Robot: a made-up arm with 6 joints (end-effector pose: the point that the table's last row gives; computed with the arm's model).
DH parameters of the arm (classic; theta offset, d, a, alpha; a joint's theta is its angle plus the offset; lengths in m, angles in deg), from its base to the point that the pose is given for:
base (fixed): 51.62 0 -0.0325 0
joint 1: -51.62 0.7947 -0.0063 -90
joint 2: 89.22 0 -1.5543 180
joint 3: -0.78 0.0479 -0.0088 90
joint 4: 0 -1.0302 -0.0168 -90
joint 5: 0 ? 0.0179 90
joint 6: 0 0.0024 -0.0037 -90
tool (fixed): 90 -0.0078 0 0
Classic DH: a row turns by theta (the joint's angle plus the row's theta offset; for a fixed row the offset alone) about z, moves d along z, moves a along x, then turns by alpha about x.
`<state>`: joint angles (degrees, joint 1 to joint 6).
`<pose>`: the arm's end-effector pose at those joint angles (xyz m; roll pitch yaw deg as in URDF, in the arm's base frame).
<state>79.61 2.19 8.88 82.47 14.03 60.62</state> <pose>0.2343 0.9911 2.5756 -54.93 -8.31 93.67</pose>
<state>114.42 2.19 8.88 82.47 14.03 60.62</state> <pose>-0.3916 0.9545 2.5756 -54.93 -8.31 128.48</pose>
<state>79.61 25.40 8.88 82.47 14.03 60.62</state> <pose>0.3455 1.5977 2.0168 -49.27 14.21 93.96</pose>
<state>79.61 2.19 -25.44 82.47 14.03 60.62</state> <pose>0.2256 0.9434 1.9644 -46.25 24.95 94.98</pose>
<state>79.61 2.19 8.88 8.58 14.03 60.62</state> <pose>0.3158 0.9868 2.4866 20.27 -20.56 81.82</pose>
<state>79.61 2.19 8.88 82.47 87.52 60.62</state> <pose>0.2188 1.0134 2.5804 -67.04 -7.76 168.01</pose>
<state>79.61 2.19 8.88 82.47 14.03 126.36</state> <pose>0.2387 0.9902 2.5838 -120.67 -8.31 93.67</pose>
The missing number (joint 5, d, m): 0.1073
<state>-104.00 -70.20 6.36 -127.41 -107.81 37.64</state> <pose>0.2524 1.0998 2.2659 63.14 9.38 25.96</pose>
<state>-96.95 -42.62 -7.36 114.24 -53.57 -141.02</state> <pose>0.0252 0.2797 2.6007 160.64 -37.77 -165.10</pose>
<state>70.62 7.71 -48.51 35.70 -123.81 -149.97</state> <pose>0.3734 0.7154 1.5474 78.98 -5.01 -80.25</pose>
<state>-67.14 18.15 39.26 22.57 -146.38 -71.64</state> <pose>0.3923 -1.3591 2.7173 16.30 50.98 132.58</pose>
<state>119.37 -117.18 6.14 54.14 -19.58 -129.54</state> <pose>1.0723 -1.7384 0.8635 -47.48 -63.53 -23.09</pose>
